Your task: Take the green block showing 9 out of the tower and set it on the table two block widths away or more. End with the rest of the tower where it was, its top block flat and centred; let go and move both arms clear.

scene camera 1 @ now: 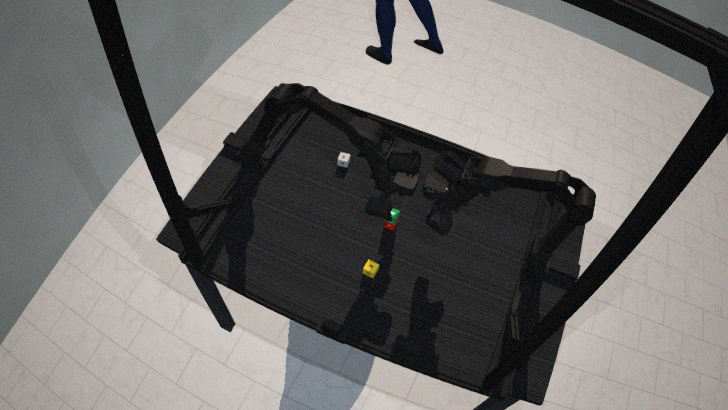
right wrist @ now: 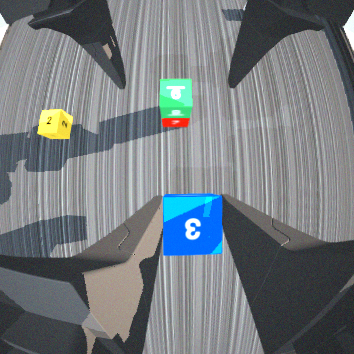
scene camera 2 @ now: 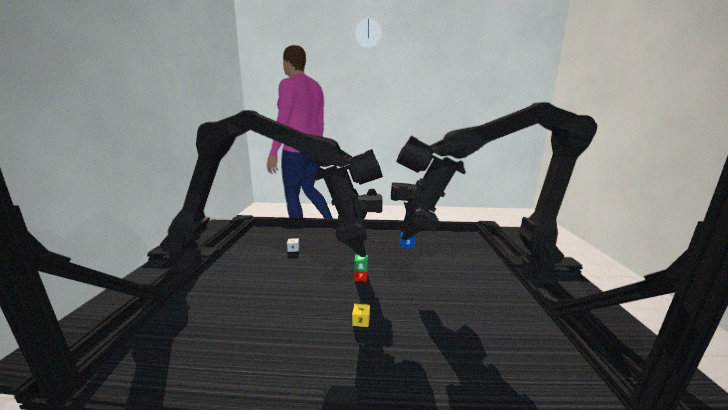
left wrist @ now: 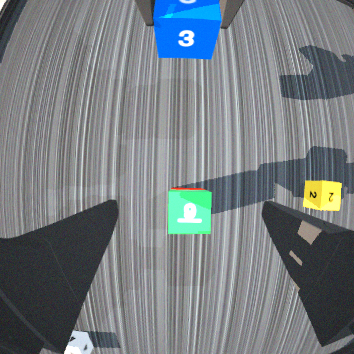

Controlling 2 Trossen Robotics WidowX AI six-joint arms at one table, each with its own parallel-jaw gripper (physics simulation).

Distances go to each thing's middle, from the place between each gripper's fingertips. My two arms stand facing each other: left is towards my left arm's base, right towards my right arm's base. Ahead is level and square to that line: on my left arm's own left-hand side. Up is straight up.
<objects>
I see the green block (right wrist: 175, 101) 10 mm behind my right hand, 100 mm to the left of it and 70 mm below it. The rest, counted from my right hand: yellow block (right wrist: 54, 123) 170 mm behind, 90 mm to the left, 100 mm below.
The green block lies 1 cm to the left of my left hand and 4 cm below it. Also, from my left hand: yellow block (17 cm behind, 7 cm below).
</objects>
